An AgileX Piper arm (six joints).
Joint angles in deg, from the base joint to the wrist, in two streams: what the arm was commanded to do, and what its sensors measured. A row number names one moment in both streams.
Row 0, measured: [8.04, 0.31, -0.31, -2.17, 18.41, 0.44]
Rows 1 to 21, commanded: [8.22, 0.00, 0.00, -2.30, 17.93, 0.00]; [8.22, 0.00, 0.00, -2.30, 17.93, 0.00]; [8.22, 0.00, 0.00, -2.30, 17.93, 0.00]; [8.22, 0.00, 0.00, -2.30, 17.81, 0.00]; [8.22, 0.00, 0.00, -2.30, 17.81, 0.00]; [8.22, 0.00, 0.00, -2.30, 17.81, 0.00]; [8.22, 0.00, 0.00, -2.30, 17.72, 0.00]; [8.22, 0.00, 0.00, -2.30, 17.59, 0.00]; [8.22, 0.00, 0.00, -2.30, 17.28, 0.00]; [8.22, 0.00, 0.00, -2.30, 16.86, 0.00]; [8.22, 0.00, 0.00, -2.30, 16.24, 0.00]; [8.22, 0.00, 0.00, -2.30, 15.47, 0.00]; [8.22, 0.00, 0.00, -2.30, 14.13, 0.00]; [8.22, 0.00, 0.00, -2.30, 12.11, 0.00]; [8.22, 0.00, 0.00, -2.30, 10.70, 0.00]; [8.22, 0.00, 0.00, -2.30, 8.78, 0.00]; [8.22, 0.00, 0.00, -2.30, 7.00, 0.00]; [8.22, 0.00, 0.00, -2.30, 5.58, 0.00]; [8.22, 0.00, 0.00, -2.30, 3.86, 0.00]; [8.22, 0.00, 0.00, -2.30, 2.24, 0.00]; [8.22, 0.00, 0.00, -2.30, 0.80, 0.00]
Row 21, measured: [8.04, 0.31, -0.31, -2.17, 7.40, 0.44]
